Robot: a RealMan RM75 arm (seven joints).
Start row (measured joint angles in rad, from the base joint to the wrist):
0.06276 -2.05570 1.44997 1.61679 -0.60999 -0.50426 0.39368
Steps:
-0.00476 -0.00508 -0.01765 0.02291 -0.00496 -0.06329 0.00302
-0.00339 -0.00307 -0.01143 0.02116 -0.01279 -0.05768 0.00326
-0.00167 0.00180 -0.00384 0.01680 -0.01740 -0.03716 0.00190
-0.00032 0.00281 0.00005 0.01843 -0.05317 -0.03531 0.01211
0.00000 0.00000 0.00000 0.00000 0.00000 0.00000 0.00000
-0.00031 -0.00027 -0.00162 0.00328 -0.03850 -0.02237 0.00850
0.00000 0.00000 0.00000 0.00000 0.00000 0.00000 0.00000
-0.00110 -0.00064 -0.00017 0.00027 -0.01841 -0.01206 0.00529
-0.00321 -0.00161 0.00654 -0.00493 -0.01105 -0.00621 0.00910
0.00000 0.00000 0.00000 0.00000 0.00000 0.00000 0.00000
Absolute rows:
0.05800 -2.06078 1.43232 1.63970 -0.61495 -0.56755 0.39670
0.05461 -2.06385 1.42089 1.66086 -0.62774 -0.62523 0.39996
0.05294 -2.06205 1.41705 1.67766 -0.64514 -0.66239 0.40186
0.05262 -2.05924 1.41710 1.69609 -0.69831 -0.69770 0.41397
0.05262 -2.05924 1.41710 1.69609 -0.69831 -0.69770 0.41397
0.05231 -2.05951 1.41548 1.69937 -0.73681 -0.72007 0.42247
0.05231 -2.05951 1.41548 1.69937 -0.73681 -0.72007 0.42247
0.05121 -2.06015 1.41531 1.69964 -0.75522 -0.73213 0.42776
0.04800 -2.06176 1.42185 1.69471 -0.76627 -0.73834 0.43686
0.04800 -2.06176 1.42185 1.69471 -0.76627 -0.73834 0.43686

